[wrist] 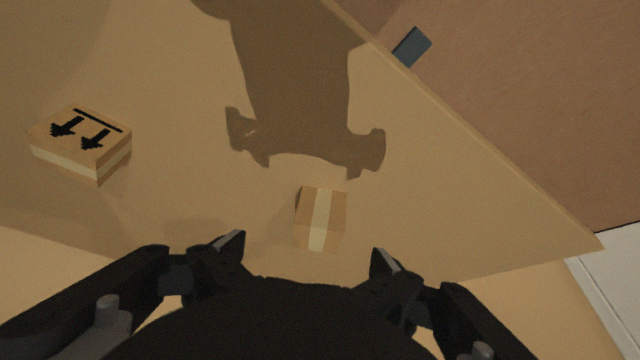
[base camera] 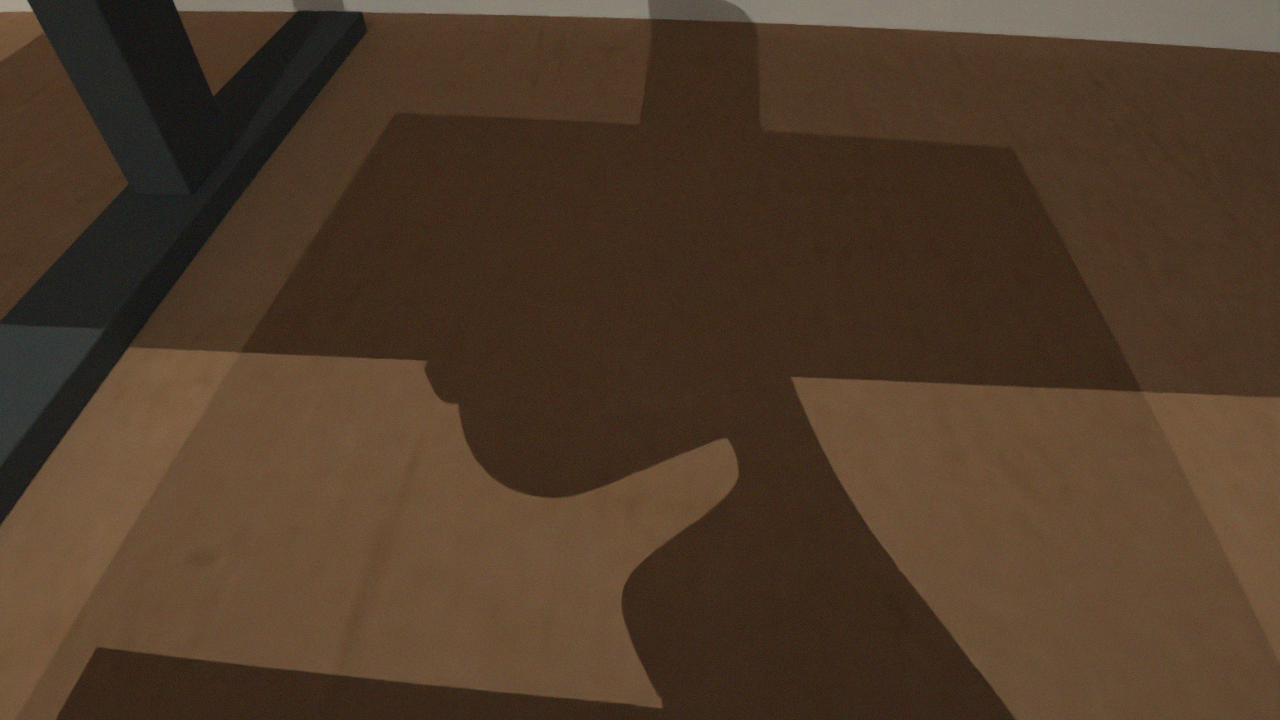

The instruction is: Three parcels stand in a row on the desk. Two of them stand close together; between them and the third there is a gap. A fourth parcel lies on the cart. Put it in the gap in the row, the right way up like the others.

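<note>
In the wrist view a brown parcel with a pale tape strip over its top and near side stands on a light wooden top, which looks like the desk. A second parcel lies flat at the left, well apart from it, with two black arrows and a bar on its upward face and pale tape around its sides. My gripper is open and empty, its fingers to either side of the taped parcel in the picture and held back from it. The row's gap cannot be made out.
A blue-grey foot shows past the top's edge, on the brown floor. In the base camera a dark desk leg rises from a long foot at the left. A pale wall stands behind.
</note>
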